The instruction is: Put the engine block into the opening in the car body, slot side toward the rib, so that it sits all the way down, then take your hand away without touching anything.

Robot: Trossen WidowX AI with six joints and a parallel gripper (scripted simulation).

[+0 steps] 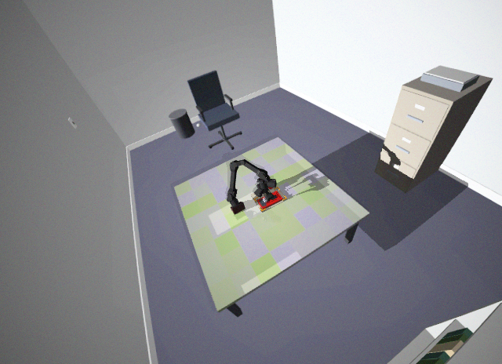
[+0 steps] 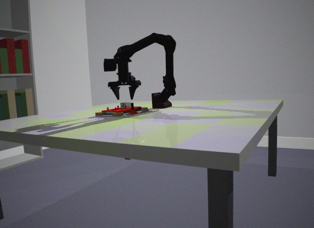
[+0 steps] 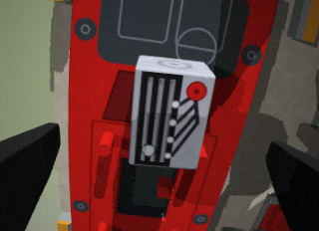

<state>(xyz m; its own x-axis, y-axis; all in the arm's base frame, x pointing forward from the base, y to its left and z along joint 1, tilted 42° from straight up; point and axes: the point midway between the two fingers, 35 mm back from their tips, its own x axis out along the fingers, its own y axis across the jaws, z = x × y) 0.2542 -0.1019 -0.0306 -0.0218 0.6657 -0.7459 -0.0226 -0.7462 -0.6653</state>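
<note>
My gripper tip is now 30 mm above the grey engine block. The rest, counted from my gripper tip: short black post: 110 mm ahead, 120 mm to the left, 30 mm below.
</note>
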